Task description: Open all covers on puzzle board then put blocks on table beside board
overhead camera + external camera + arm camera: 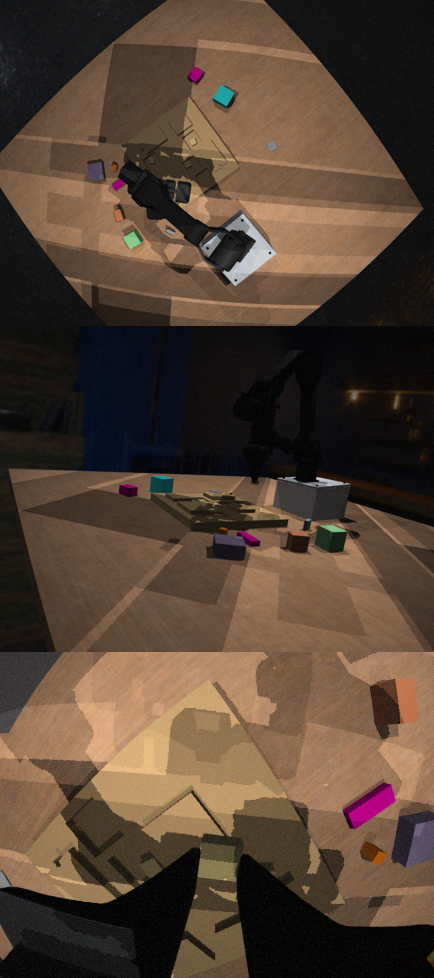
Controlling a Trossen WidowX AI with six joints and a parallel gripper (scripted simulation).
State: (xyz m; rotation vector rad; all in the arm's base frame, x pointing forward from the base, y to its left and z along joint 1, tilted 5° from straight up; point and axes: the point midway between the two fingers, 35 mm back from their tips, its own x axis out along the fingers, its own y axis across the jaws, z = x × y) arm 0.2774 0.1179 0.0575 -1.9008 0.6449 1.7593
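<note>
My gripper tip is now 10 cm to the left of the tan puzzle board, 9 cm above it and 7 cm short of it. Also, from my gripper tip: brown block 21 cm to the left, 10 cm below, 1 cm behind; orange block 15 cm ahead, 13 cm to the left, 10 cm below; magenta bar 15 cm to the left, 11 cm below, 9 cm ahead.
</note>
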